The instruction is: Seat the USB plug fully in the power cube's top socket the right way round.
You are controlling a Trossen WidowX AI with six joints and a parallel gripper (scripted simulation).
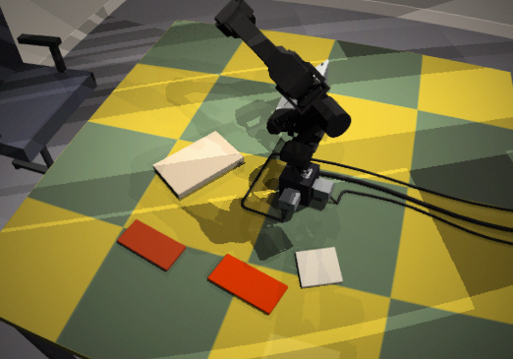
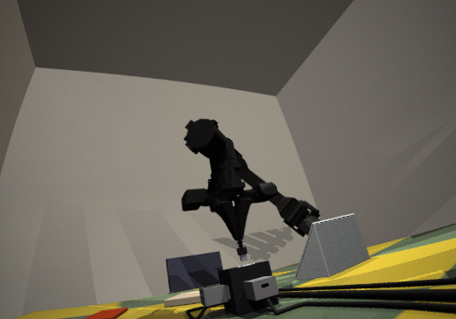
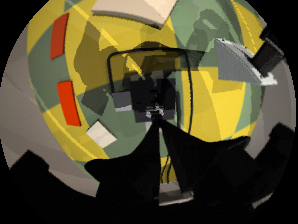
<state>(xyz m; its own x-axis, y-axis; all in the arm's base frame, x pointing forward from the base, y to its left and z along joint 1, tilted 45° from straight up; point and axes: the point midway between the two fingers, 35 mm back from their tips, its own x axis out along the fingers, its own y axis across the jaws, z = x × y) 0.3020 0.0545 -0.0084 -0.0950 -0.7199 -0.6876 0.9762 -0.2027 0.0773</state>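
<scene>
My gripper tip is 20 mm above the dark USB plug. From my gripper tip the other things lie so: beige notebook: 290 mm to the right, 110 mm below, 40 mm behind.
</scene>
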